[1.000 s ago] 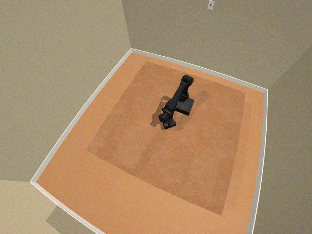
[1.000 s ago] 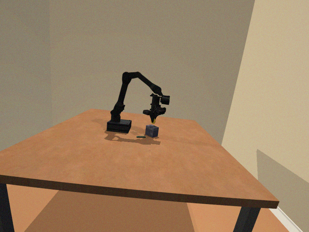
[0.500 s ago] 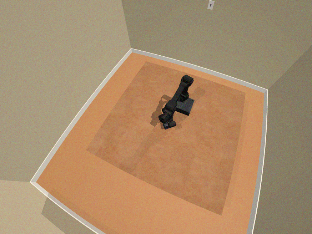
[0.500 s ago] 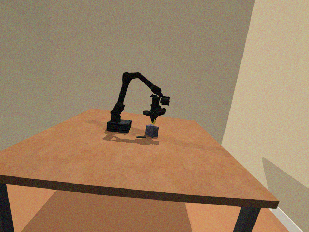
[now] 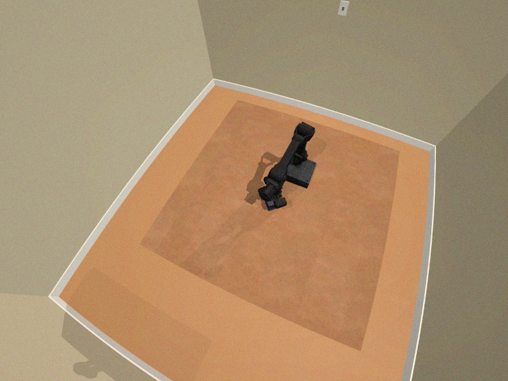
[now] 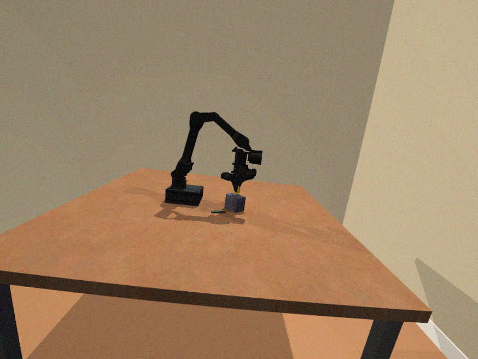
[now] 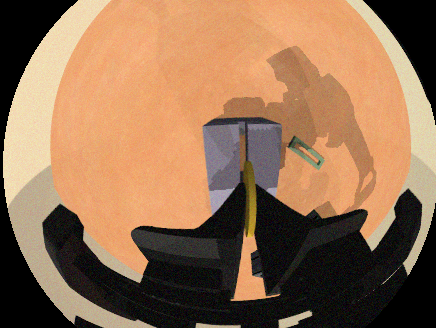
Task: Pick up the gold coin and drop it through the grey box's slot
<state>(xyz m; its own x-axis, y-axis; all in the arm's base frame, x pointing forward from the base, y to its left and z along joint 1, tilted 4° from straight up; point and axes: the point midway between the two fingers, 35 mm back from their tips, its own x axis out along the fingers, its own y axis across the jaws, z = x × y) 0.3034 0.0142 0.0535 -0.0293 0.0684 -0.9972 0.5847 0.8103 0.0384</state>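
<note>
My gripper tip is 10 mm below the gold coin.
</note>
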